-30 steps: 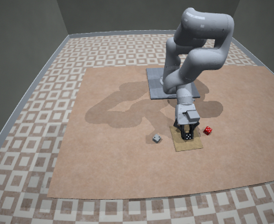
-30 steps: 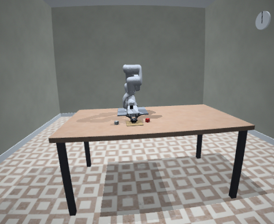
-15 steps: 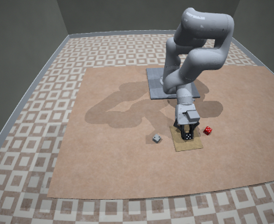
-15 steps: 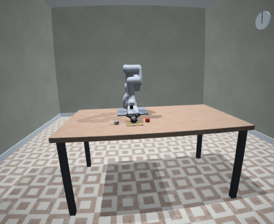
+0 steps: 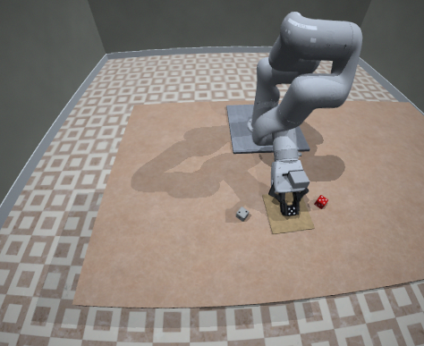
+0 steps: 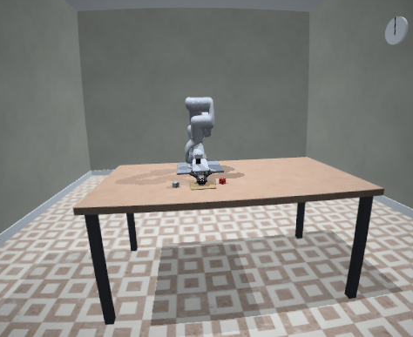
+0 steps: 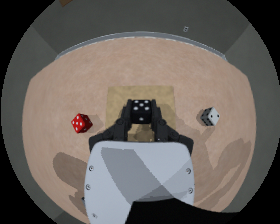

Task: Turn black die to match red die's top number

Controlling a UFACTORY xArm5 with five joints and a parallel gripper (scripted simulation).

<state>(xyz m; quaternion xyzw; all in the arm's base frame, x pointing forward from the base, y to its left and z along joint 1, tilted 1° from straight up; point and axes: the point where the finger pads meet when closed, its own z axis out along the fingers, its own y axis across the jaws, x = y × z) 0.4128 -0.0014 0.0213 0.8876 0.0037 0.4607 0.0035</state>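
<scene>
My hand is 10 mm above the black die. From my hand the other things lie so: grey die: 150 mm to the right, 20 mm below; red die: 20 mm behind, 120 mm to the left, 20 mm below; tan mat: 30 mm below.
</scene>
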